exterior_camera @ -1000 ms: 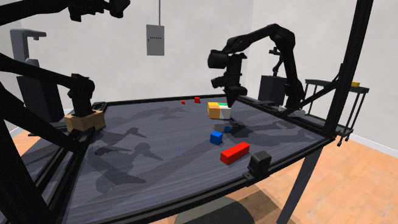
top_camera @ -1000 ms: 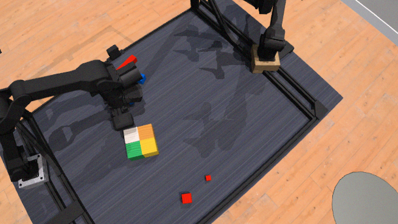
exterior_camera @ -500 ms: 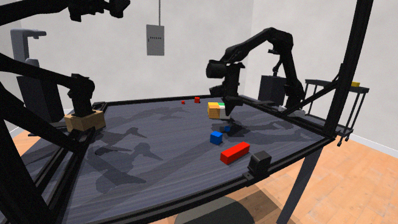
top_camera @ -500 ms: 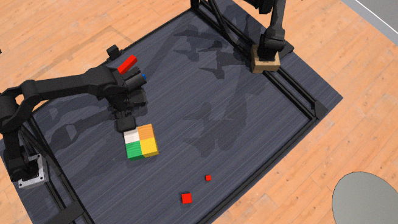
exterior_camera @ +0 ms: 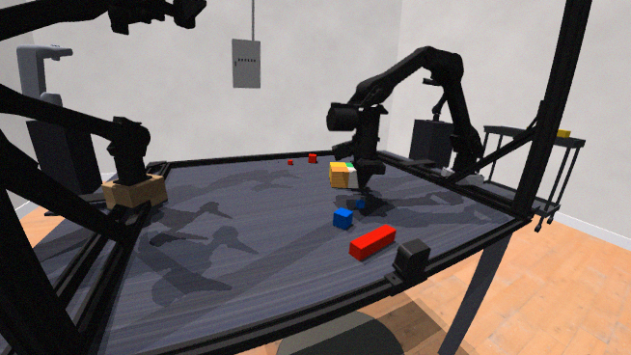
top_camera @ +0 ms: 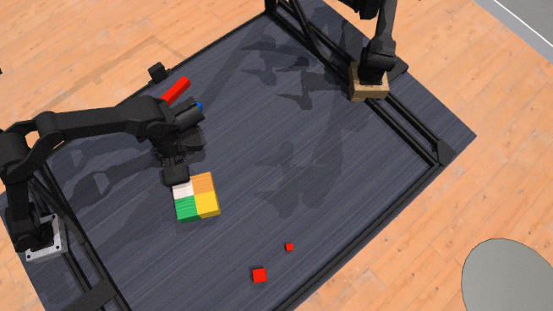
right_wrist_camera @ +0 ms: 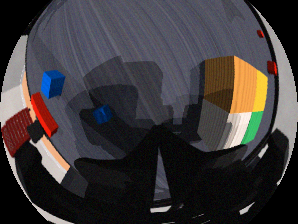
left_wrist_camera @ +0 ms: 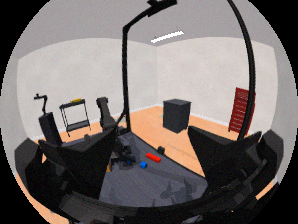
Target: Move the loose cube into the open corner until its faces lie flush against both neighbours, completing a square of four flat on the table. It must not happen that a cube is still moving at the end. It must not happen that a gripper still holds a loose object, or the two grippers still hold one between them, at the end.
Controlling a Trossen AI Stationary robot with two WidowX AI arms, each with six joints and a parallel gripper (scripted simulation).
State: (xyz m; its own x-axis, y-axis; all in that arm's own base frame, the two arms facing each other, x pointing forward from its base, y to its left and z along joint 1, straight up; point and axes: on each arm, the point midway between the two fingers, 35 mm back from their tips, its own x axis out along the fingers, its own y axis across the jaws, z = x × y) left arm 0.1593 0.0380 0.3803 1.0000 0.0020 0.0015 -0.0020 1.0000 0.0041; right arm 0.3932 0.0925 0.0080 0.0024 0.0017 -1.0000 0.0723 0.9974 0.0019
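Right now the white cube is 80 mm ahead of my right hand, 30 mm below it and 20 mm to the right of it. The rest, counted from my right hand: green cube (130 mm ahead, 30 mm to the right, 30 mm below); orange cube (100 mm ahead, 30 mm to the left, 30 mm below); yellow cube (150 mm ahead, 30 mm below, 20 mm to the left).
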